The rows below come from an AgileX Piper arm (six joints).
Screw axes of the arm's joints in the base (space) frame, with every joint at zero. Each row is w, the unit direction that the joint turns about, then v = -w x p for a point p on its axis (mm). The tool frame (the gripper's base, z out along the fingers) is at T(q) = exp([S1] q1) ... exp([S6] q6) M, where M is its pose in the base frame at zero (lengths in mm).
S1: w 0 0 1 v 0 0 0
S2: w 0 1 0 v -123 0 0
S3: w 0 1 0 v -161.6 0 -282.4
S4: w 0.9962 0 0.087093 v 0 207.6 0
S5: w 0 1 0 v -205.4 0 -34.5
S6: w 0.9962 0 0.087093 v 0 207.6 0
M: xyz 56.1 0 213.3 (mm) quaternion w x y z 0.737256 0 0.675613 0
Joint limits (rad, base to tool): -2.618..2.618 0..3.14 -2.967..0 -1.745..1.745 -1.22..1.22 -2.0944..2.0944
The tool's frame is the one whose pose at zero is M.
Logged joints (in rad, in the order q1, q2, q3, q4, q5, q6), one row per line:
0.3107, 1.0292, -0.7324, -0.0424, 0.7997, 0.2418
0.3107, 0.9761, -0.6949, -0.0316, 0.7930, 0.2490
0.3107, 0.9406, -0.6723, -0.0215, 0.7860, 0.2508
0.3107, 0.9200, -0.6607, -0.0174, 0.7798, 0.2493
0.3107, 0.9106, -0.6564, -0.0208, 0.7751, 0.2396
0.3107, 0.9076, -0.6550, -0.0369, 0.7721, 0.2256
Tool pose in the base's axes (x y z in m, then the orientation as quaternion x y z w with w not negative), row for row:
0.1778, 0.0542, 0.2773, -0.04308, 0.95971, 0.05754, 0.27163
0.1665, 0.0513, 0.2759, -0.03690, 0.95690, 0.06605, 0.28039
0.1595, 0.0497, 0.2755, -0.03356, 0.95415, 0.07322, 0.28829
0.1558, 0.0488, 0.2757, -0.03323, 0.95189, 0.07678, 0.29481
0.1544, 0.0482, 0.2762, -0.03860, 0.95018, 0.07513, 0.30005
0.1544, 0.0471, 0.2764, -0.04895, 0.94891, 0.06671, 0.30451
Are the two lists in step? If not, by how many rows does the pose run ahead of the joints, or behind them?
They are in step.
